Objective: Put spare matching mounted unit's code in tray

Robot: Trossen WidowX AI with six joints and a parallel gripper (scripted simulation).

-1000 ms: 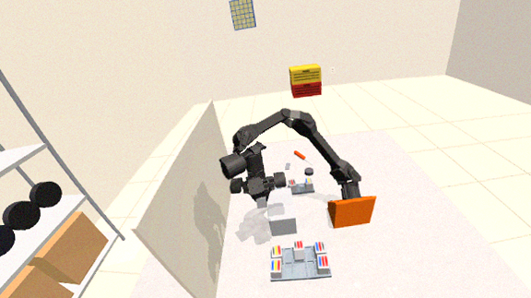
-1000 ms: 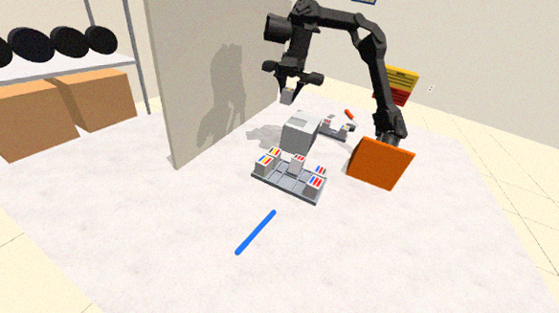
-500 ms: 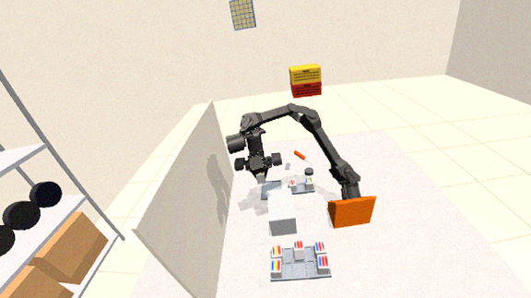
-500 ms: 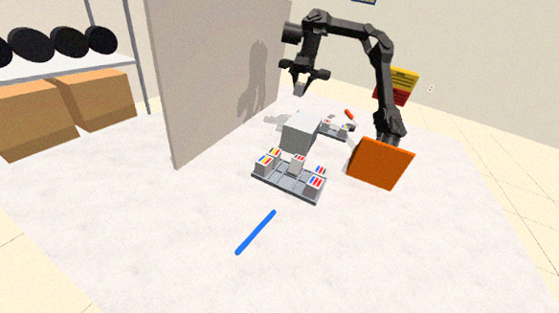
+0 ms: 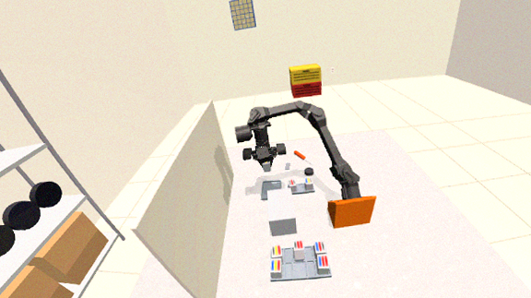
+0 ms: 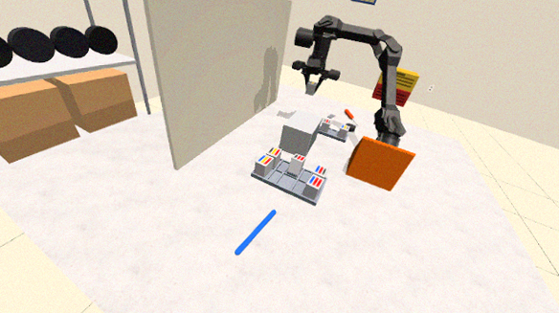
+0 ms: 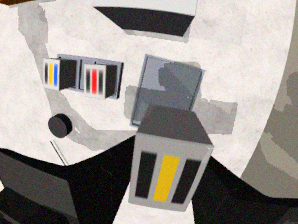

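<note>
Right now the flat grey tray is 150 mm below my gripper tip. Round my gripper tip: holder 140 mm below, 140 mm behind, 20 mm to the left; then mounted unit 190 mm to the left, 100 mm below, 40 mm behind; then black tape roll 210 mm behind, 140 mm below, 100 mm to the right.
</note>
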